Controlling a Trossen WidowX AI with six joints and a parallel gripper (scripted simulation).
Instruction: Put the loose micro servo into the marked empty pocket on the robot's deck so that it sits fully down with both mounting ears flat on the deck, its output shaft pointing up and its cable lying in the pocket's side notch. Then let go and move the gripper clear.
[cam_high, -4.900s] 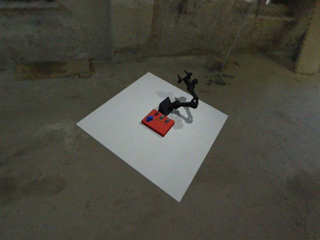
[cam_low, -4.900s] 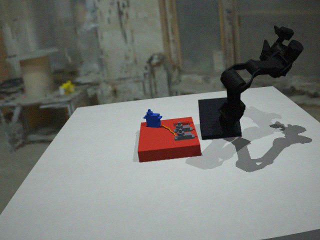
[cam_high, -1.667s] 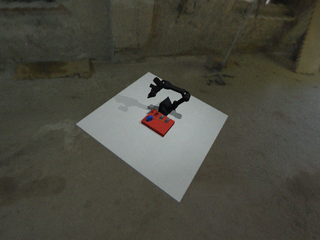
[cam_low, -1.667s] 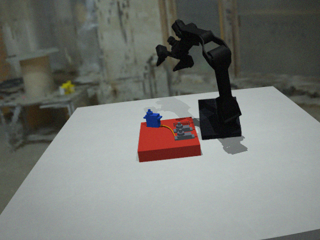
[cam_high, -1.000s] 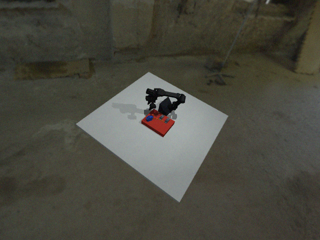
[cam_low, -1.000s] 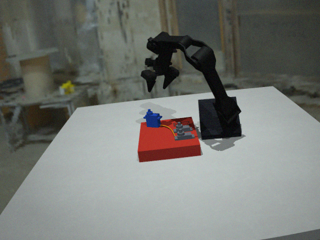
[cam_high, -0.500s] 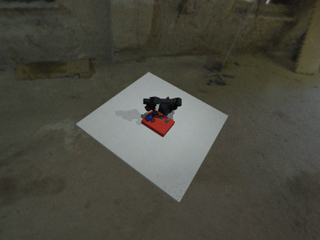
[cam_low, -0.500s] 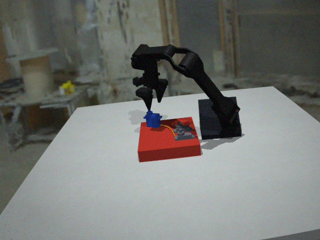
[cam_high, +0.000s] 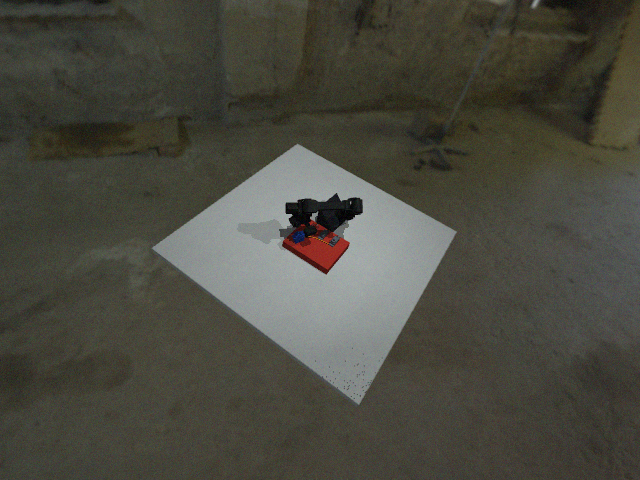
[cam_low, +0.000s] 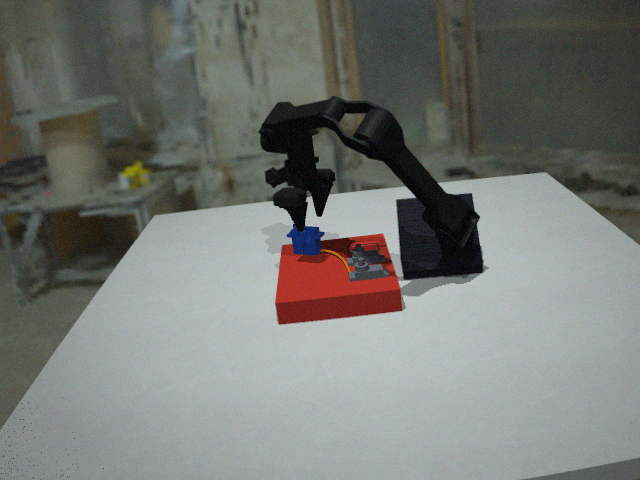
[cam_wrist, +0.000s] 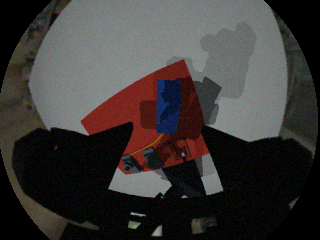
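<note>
My gripper tip is now 9 cm above the deck and 8 cm to the right of it.
</note>
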